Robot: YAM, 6 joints.
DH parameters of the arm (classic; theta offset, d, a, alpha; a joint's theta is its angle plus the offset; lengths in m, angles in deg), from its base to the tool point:
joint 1: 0 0.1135 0.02 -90
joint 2: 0 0 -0.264 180
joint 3: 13.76 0 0.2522 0
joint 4: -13.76 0 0.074 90
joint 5: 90 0 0 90
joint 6: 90 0.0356 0 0
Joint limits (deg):
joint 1: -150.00..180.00
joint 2: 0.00..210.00
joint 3: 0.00..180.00
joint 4: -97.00..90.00
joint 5: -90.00..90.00
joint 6: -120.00..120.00
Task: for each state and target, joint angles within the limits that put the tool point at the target. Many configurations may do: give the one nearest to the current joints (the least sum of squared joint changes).
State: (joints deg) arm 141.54 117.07 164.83 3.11 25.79 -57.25
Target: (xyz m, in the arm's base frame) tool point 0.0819 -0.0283 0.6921
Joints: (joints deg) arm 146.05 93.71 180.00 52.67 38.70 -57.25
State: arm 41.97 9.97 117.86 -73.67 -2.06 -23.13
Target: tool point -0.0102 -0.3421 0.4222
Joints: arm 88.01 8.09 126.67 -67.60 2.74 -23.13
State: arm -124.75 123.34 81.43 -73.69 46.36 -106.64
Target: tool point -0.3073 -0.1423 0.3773
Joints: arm -150.00 98.51 104.59 -69.77 58.69 -106.64
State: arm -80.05 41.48 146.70 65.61 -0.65 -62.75
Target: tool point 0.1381 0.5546 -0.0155
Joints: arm -103.89 0.00 179.03 42.85 -1.44 -62.75
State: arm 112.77 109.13 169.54 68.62 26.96 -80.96
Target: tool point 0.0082 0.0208 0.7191
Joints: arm 110.68 95.60 166.31 49.51 24.95 -80.96
